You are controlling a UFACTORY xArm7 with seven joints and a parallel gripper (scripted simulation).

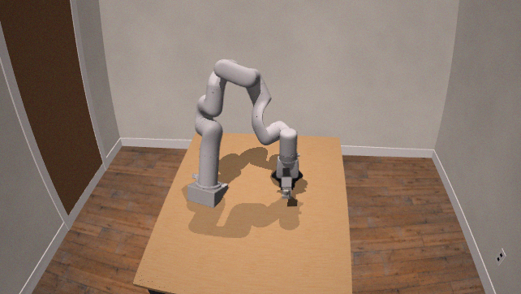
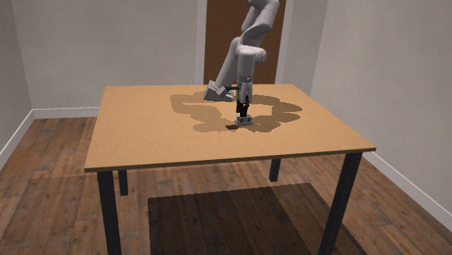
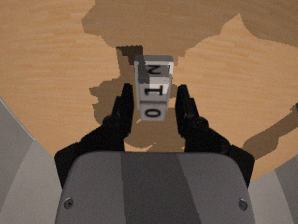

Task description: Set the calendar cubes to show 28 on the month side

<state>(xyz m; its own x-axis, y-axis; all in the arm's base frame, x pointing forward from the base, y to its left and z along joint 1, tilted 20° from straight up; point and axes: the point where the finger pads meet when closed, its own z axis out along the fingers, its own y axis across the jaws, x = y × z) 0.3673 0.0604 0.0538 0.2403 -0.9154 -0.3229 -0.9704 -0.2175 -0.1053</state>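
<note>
Right now my hand is 60 mm above the grey calendar tray and 20 mm to the right of it.
</note>
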